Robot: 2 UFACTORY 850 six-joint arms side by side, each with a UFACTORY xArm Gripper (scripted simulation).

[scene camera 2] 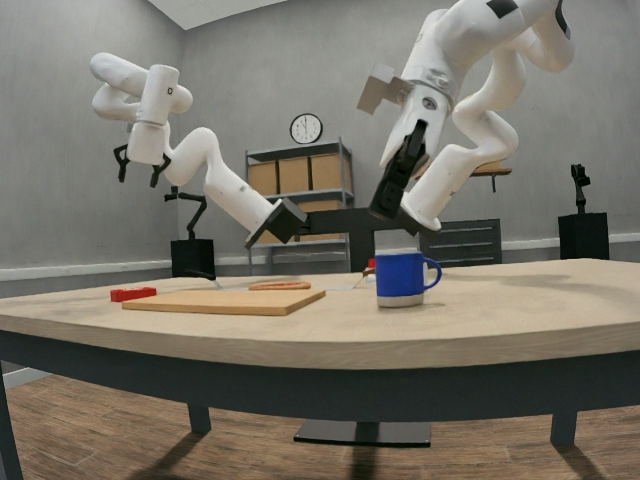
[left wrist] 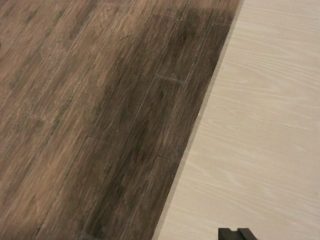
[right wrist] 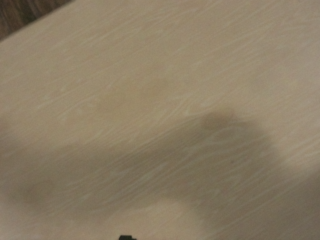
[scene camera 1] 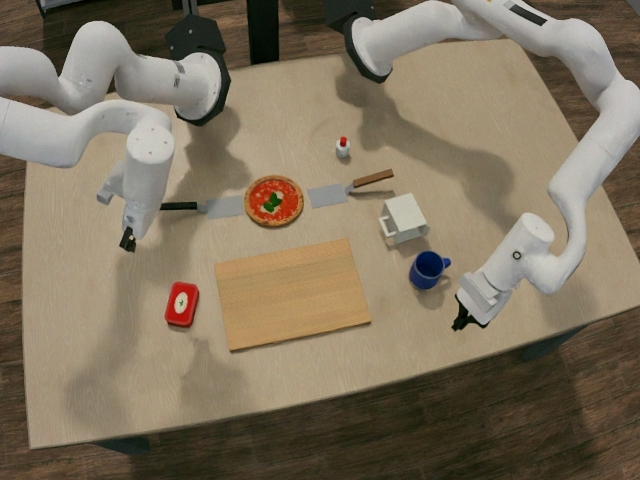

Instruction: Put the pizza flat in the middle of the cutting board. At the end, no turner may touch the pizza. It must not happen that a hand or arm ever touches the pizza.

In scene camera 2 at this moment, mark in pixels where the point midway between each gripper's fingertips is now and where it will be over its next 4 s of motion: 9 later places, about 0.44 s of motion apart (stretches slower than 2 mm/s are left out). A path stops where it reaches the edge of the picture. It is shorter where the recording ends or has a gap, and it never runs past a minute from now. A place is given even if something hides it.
My left gripper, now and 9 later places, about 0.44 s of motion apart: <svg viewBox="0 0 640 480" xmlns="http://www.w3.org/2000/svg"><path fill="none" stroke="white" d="M380 216L380 216L351 215L314 212L295 209L283 207L275 205L270 204L267 204L266 204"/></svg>
My right gripper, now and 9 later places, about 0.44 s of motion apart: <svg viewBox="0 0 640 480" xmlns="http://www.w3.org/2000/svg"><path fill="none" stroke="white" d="M136 184L136 188L137 195L139 203L142 208L144 214L146 218L148 221L150 223L150 223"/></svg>
